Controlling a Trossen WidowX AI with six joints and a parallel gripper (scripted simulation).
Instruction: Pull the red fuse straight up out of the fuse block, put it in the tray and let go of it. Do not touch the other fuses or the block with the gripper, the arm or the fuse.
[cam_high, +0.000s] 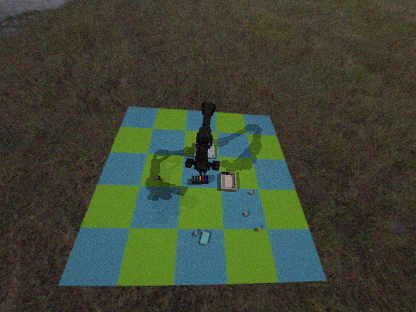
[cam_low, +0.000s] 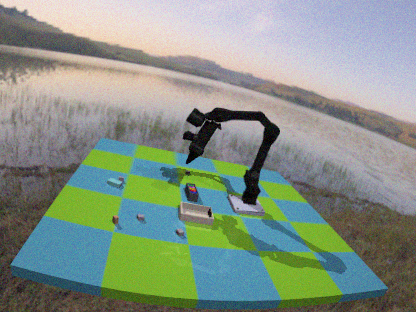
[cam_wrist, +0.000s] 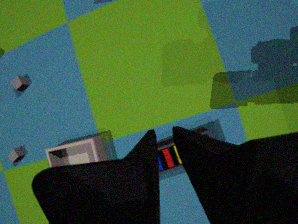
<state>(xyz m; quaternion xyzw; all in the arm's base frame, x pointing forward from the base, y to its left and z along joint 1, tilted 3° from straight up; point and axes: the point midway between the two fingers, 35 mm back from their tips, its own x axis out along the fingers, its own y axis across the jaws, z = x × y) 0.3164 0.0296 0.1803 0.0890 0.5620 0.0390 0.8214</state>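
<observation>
The red fuse is 13 cm below my gripper tip and 6 cm behind it. The rest, counted from my gripper tip: tray 17 cm to the left, 15 cm below, 8 cm behind; light blue block 30 cm ahead, 15 cm below, 6 cm to the left.
</observation>
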